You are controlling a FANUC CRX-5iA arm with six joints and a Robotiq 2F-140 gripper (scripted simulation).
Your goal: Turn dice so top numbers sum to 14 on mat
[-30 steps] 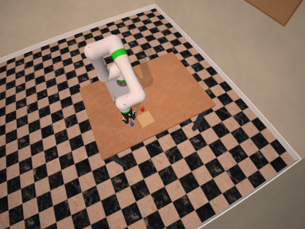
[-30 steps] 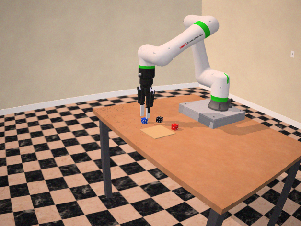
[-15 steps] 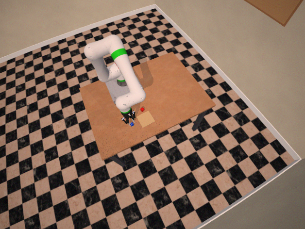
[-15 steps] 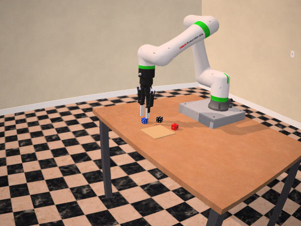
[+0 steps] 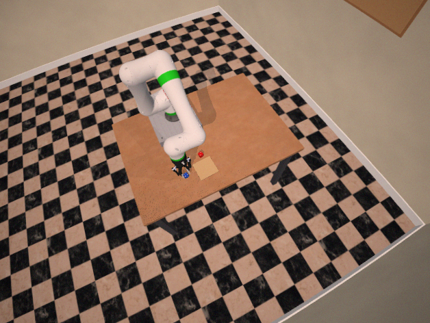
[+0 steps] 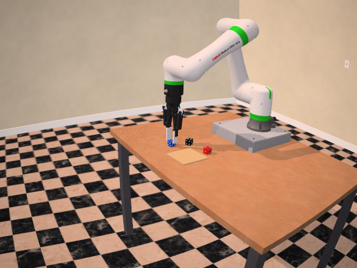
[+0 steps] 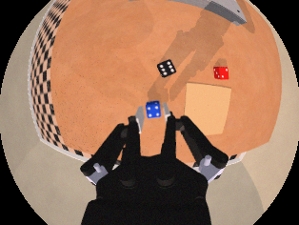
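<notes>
Now: the blue die 40 mm below my hand. Round my hand: tan mat: 140 mm to the left, 50 mm below, 20 mm ahead; then black die: 90 mm behind, 40 mm below, 30 mm to the left; then red die: 170 mm to the left, 90 mm behind, 40 mm below.
</notes>
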